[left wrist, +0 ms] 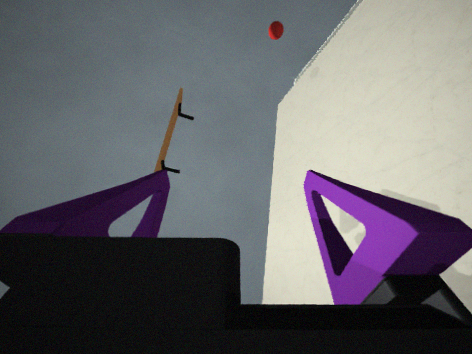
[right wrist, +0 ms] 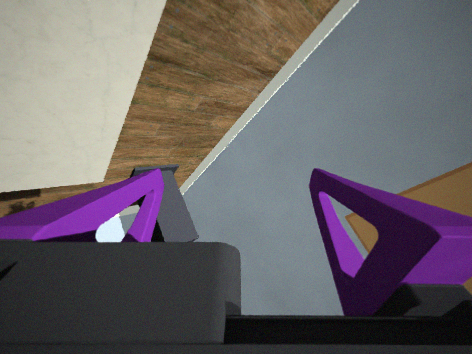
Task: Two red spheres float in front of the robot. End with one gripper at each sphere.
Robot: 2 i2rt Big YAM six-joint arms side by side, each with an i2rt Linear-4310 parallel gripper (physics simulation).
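Places are measured from the left arm's base along level axes (x back, y down, z right), in centimetres.
Where they show: left gripper, fingertip midpoint: (left wrist: 236,177); right gripper, fingertip midpoint: (right wrist: 236,176).
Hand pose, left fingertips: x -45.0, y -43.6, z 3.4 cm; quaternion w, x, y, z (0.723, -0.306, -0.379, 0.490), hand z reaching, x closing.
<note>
After its pixels a point has its place.
A red sphere (left wrist: 276,30) {x -81.8, y -33.6, z 41.4 cm} floats near the top of the left wrist view, right of the middle, beyond the fingertips and apart from them. My left gripper (left wrist: 236,177) {x -45.0, y -43.6, z 3.4 cm} is open, its two purple fingers wide apart with nothing between them. The sphere looks small and lies above the gap between the fingertips in that view. My right gripper (right wrist: 236,176) {x -51.4, y -25.1, z 91.4 cm} is open, its purple fingers wide apart and empty. No red sphere shows in the right wrist view, and the second sphere does not show in the left wrist view.
A pale table top (left wrist: 370,125) {x -78.1, y 0.0, z 25.8 cm} (right wrist: 65,85) {x -34.7, y 0.0, z 94.5 cm} fills the right of the left wrist view and the upper left of the right one. A brown shelf board (left wrist: 170,132) with black brackets is on the blue-grey wall (left wrist: 100,75). Wood floor (right wrist: 200,75) and a dark grey object (right wrist: 177,215) also show.
</note>
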